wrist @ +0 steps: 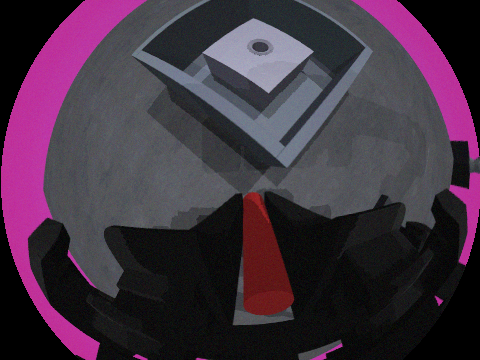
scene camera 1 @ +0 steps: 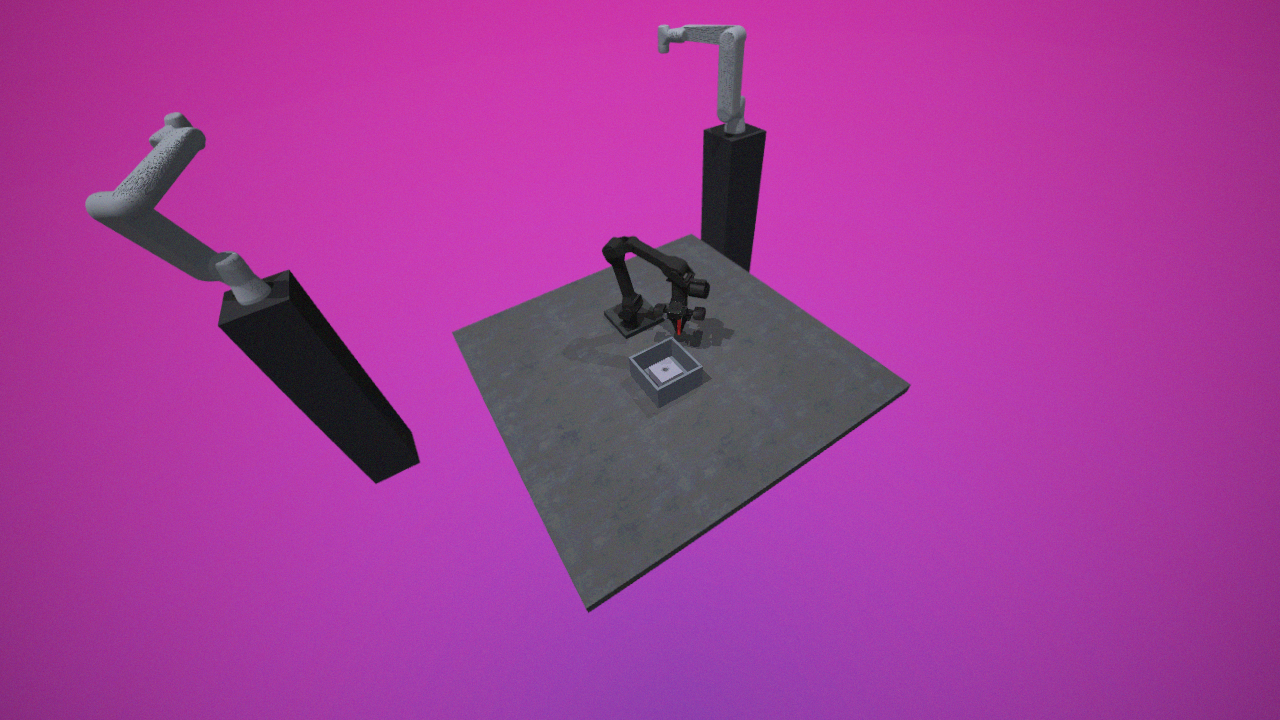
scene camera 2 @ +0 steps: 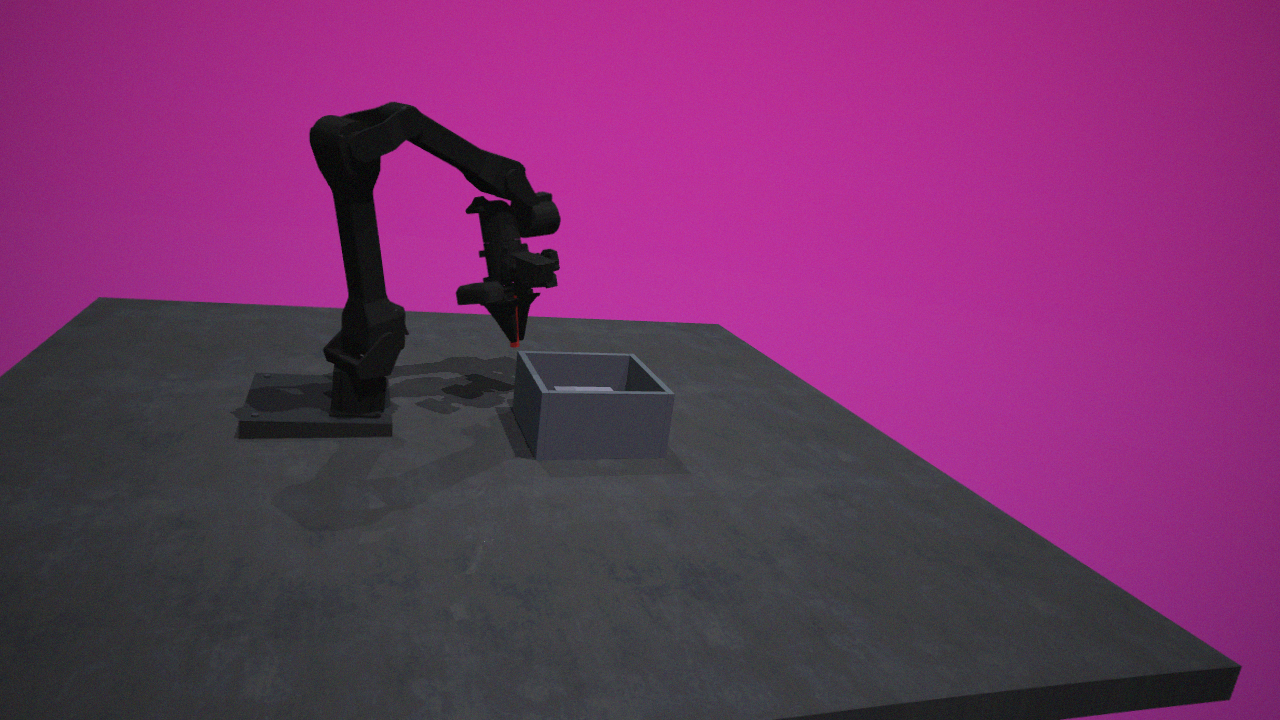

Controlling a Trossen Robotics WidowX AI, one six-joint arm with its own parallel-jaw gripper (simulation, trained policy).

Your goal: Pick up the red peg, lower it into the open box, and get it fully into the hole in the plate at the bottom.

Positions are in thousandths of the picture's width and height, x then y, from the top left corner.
The gripper shows in the wrist view (528, 554), in scene camera 1 (530, 462) and in scene camera 2 (404, 474). A grey box shows in the wrist view (364, 149), in scene camera 1 (541, 515) and in scene camera 2 (495, 585).
